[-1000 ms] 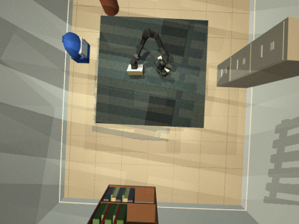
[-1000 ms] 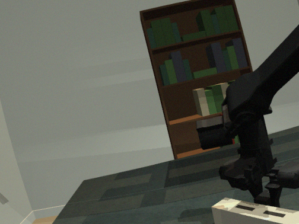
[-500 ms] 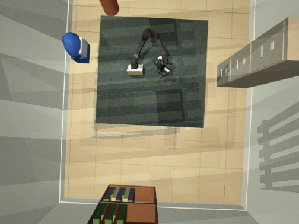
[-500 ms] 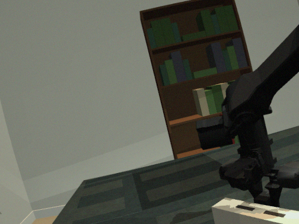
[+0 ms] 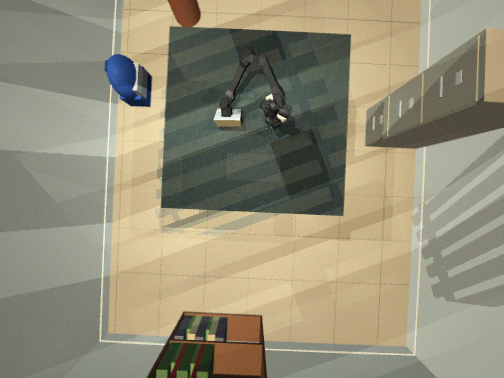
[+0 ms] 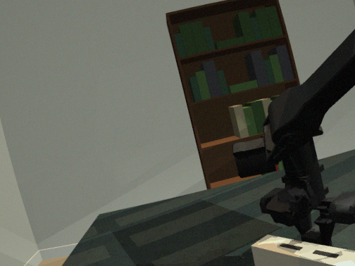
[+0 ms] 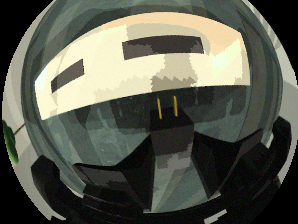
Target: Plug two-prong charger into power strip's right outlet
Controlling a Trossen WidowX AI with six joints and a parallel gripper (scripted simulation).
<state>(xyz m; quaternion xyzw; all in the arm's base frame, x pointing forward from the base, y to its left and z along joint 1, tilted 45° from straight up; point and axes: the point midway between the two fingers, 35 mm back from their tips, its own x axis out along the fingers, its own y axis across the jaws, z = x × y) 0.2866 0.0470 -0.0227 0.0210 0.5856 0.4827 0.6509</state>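
Now: gripper tip 1 cm short of the dark charger, 1 cm to the right of it and 1 cm below it.
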